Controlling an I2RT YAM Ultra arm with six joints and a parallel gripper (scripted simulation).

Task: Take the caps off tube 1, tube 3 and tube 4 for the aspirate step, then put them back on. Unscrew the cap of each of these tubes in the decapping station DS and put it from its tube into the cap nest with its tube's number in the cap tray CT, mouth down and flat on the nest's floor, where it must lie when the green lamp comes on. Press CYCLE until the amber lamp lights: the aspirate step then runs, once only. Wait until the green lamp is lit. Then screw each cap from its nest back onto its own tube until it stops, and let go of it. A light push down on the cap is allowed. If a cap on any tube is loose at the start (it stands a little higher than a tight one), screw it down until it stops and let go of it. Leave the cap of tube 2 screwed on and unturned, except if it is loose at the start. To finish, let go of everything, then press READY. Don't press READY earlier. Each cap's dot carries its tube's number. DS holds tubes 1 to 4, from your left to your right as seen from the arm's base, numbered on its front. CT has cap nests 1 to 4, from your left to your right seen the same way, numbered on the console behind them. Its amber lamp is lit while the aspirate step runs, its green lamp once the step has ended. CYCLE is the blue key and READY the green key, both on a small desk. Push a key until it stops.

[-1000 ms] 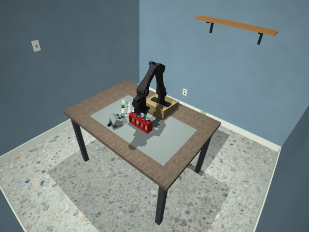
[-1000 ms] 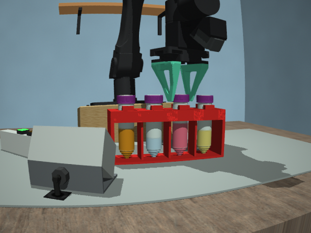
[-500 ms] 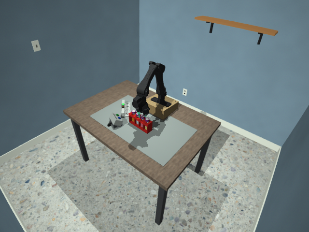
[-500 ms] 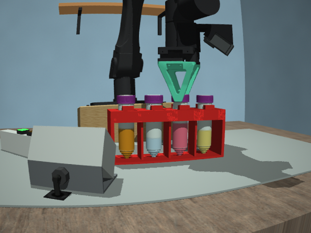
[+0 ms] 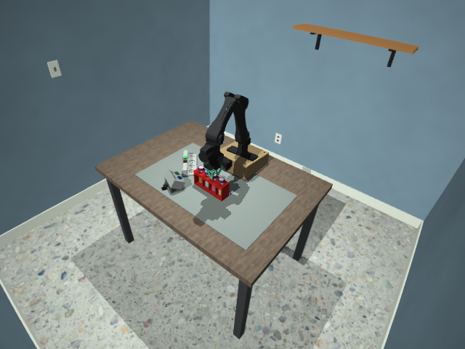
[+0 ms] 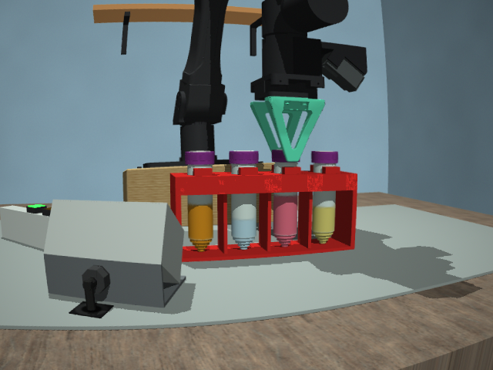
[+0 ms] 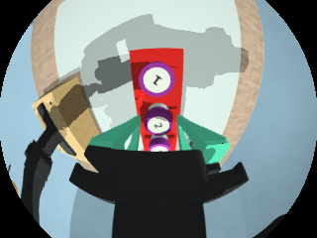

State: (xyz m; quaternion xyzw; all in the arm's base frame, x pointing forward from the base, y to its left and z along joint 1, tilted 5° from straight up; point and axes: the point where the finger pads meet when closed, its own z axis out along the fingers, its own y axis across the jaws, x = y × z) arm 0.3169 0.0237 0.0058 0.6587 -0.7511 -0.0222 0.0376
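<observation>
Now: the green key 60 mm ahead of my hand, 230 mm to the right of it and 50 mm below it. Round my hand: grey key desk (90 mm ahead, 210 mm to the right, 60 mm below); blue key (80 mm ahead, 180 mm to the right, 50 mm below).
</observation>
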